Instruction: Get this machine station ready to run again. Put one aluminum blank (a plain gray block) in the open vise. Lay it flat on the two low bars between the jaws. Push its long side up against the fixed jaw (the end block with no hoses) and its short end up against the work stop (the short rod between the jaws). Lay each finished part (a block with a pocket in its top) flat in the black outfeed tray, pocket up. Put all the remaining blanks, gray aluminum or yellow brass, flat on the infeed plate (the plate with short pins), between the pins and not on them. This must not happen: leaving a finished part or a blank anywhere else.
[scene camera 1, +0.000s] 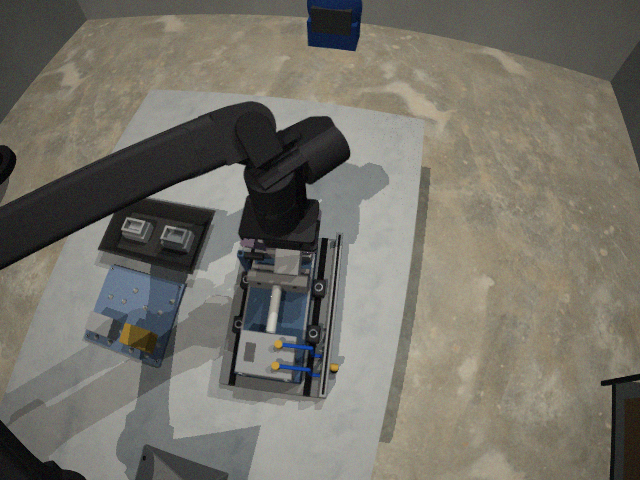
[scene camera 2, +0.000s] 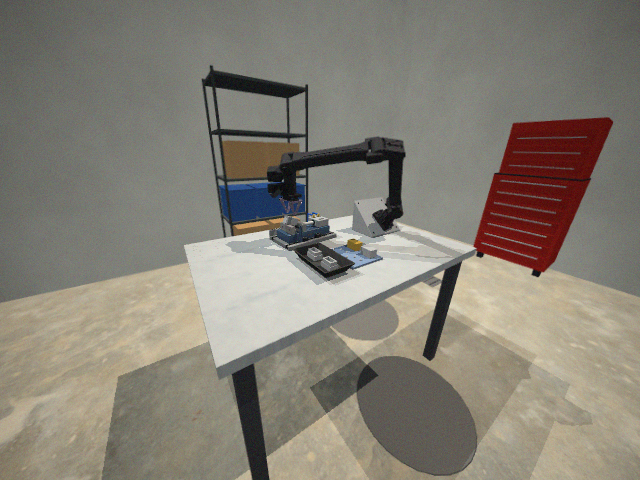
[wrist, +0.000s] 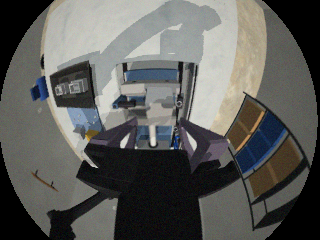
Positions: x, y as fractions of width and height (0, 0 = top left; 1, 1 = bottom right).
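My gripper (scene camera 1: 0.45, 0.52) is sitting 0.61 m from the lens, and there's a brass blank (scene camera 1: 0.22, 0.71) too, with 0.74 m from the lens to that blank.
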